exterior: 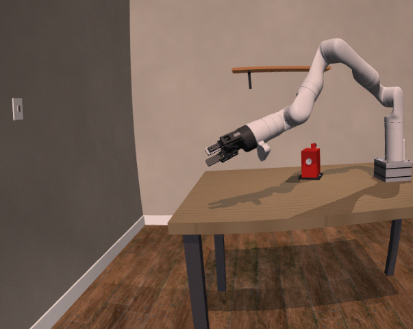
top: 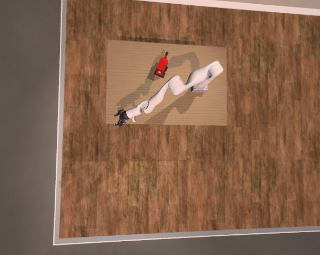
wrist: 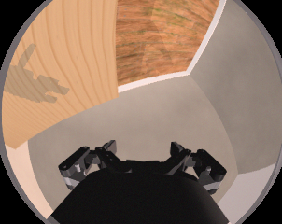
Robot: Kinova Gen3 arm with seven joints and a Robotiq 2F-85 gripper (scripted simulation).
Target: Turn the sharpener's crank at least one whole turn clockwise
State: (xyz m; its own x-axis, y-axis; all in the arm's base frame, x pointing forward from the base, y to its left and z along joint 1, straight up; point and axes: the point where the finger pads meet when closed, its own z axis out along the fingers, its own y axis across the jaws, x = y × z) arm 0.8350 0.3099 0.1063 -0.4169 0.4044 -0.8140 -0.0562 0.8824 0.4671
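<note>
My hand is 510 mm past the dark crank knob, 580 mm to the left of it and 50 mm above it.
</note>
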